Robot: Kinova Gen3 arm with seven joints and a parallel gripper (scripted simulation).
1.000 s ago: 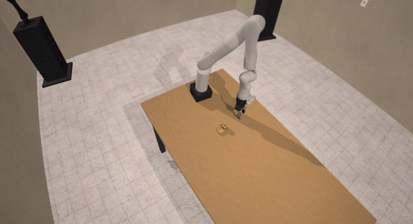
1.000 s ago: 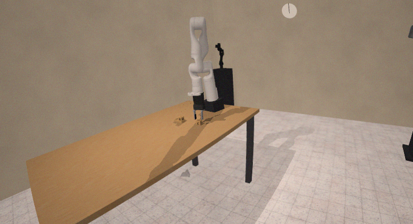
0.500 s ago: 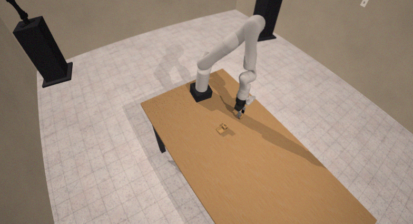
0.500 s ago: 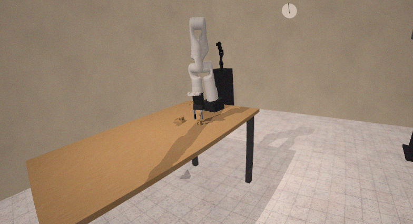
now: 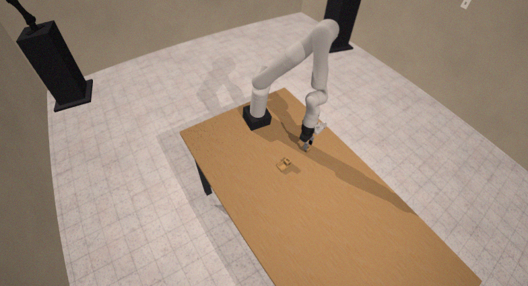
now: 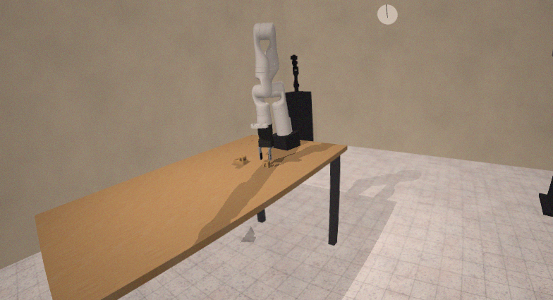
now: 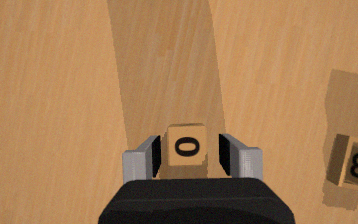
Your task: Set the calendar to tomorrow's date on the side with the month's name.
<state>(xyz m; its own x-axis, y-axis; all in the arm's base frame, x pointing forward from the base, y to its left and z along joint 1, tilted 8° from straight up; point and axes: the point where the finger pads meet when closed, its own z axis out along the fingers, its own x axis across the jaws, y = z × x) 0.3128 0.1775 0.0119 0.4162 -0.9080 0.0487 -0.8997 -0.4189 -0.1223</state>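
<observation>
My gripper is now 40 mm above the wooden date cube. Round my hand: wooden tray 50 mm ahead, 160 mm to the right, 50 mm below.
</observation>
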